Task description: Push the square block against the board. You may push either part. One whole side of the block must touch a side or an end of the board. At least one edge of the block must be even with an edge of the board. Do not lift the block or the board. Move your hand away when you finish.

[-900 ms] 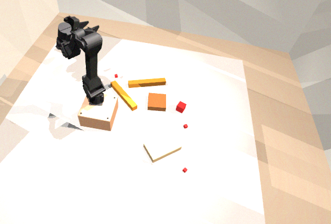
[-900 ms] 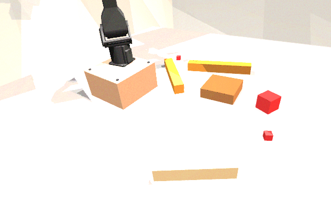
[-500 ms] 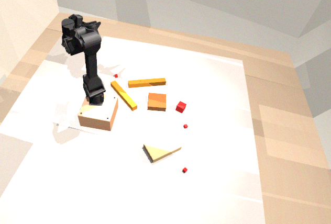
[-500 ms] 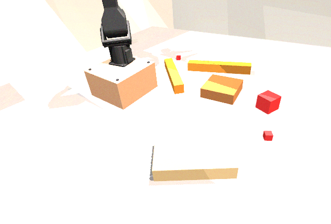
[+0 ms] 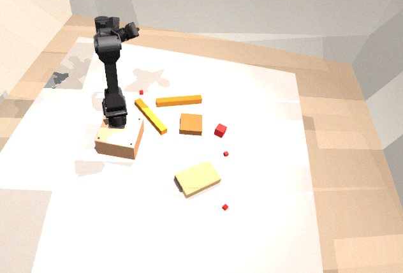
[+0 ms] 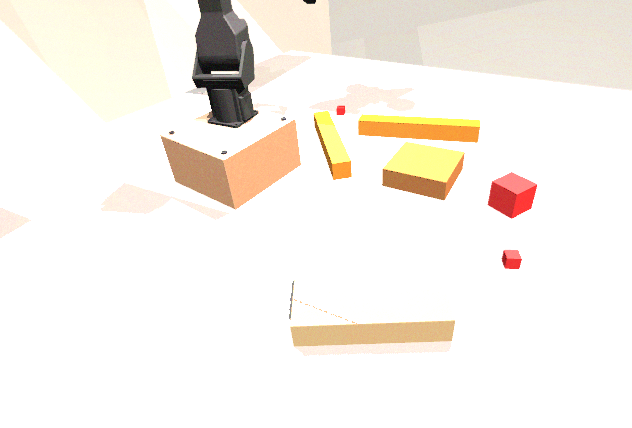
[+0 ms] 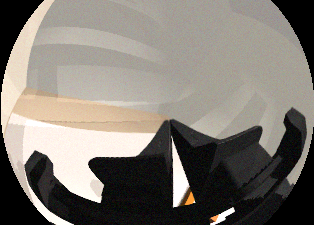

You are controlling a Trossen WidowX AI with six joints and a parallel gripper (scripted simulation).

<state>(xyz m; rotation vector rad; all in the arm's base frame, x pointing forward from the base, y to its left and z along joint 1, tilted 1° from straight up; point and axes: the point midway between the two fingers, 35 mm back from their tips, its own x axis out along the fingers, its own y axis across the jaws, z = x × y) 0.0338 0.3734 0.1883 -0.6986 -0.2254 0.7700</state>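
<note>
The square block is 250 mm ahead of my gripper tip, 330 mm to the right of it and 270 mm below it. Also, from my gripper tip: red cube (380 mm ahead, 370 mm to the right, 260 mm below); pale yellow slab (270 mm ahead, 610 mm to the right, 270 mm below).
</note>
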